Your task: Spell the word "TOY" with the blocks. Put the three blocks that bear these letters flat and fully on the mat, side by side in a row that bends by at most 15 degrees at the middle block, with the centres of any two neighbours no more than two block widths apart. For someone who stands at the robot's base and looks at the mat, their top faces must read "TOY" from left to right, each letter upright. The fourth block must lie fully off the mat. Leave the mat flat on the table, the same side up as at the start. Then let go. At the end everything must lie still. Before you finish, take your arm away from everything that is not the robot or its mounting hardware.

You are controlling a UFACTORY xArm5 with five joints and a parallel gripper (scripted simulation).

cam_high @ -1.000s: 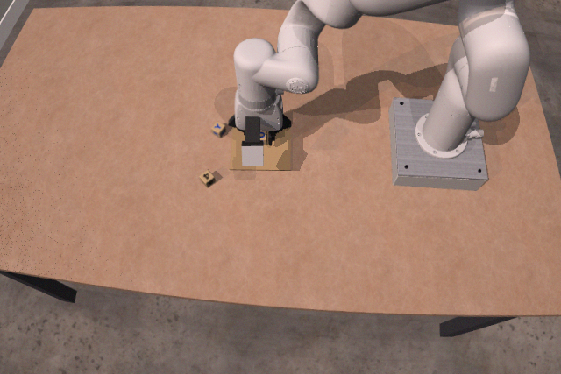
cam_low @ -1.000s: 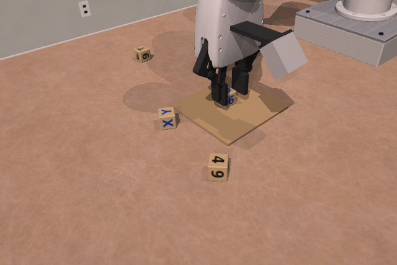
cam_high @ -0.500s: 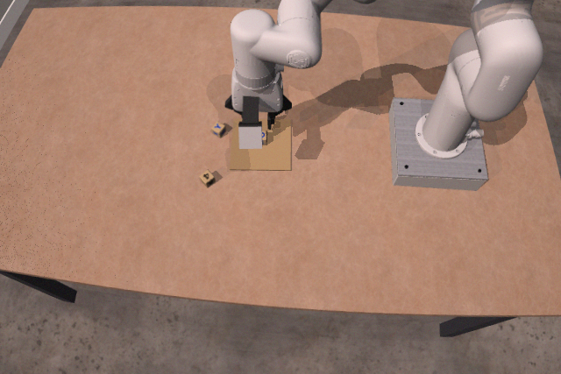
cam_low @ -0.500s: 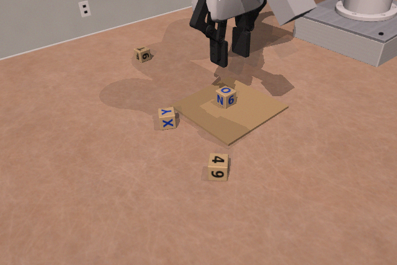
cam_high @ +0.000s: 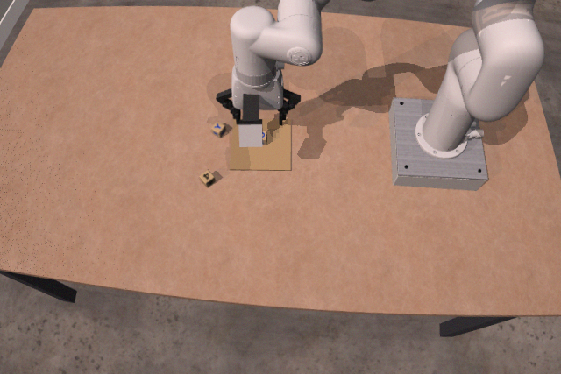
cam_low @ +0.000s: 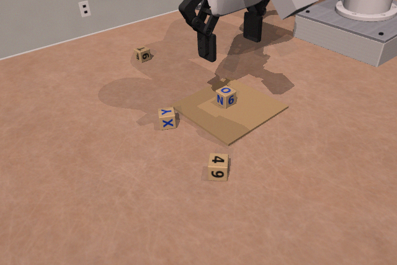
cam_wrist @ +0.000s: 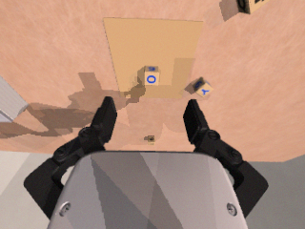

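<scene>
Now: the T block 1 cm behind my hand, 26 cm to the right of it and 10 cm below it. From my hand the other things lie so: O block: 1 cm to the right, 10 cm below; then tan mat: 11 cm below.
</scene>
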